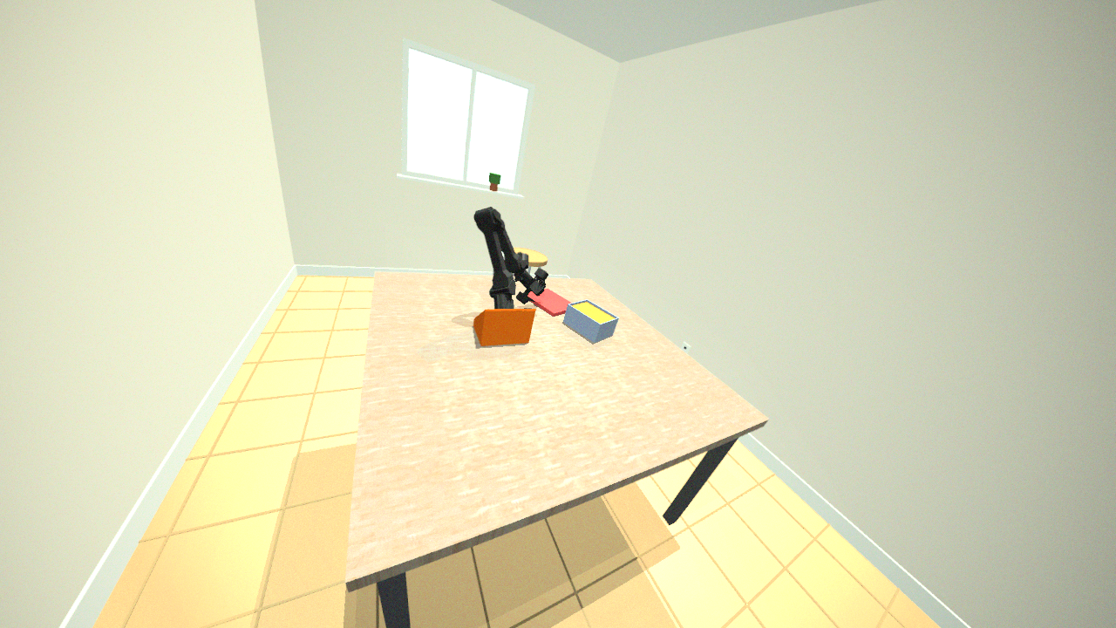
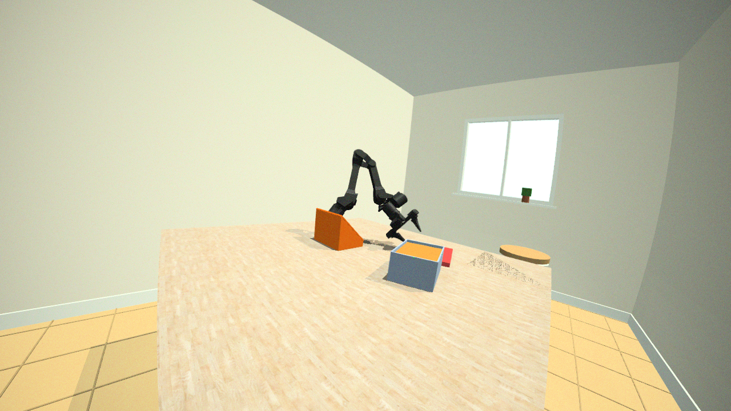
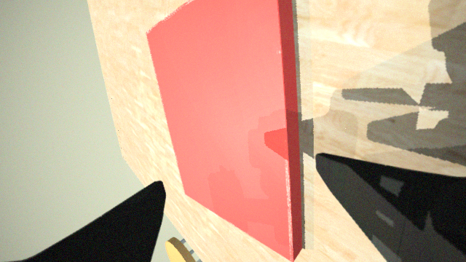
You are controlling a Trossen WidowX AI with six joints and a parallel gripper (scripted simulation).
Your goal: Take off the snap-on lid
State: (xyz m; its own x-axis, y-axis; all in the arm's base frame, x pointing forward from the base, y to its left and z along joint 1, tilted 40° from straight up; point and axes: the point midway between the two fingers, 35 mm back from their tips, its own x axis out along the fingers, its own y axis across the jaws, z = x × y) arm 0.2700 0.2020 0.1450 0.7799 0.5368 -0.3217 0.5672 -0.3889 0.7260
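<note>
Right now the red lid is 9 cm ahead of my gripper tip, 5 cm below it and 2 cm to the left of it. From my gripper tip the other things lie so: blue storage box (25 cm to the right, 15 cm ahead, 2 cm below).
</note>
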